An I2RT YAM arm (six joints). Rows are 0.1 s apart.
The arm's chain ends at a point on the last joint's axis. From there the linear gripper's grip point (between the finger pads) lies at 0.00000 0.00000 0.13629 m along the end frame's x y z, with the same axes.
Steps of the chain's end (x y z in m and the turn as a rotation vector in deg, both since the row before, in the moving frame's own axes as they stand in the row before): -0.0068 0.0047 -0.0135 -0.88 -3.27 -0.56; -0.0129 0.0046 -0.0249 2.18 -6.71 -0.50; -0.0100 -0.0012 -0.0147 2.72 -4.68 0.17; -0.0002 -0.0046 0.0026 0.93 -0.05 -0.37; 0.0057 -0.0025 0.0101 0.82 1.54 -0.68
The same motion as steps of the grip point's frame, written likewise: -0.0146 0.0068 -0.0137 -0.88 -3.27 -0.56; -0.0288 -0.0005 -0.0259 2.18 -6.71 -0.50; -0.0211 -0.0077 -0.0153 2.72 -4.68 0.17; -0.0003 -0.0068 0.0026 0.93 -0.05 -0.37; 0.0094 -0.0045 0.0100 0.82 1.54 -0.68
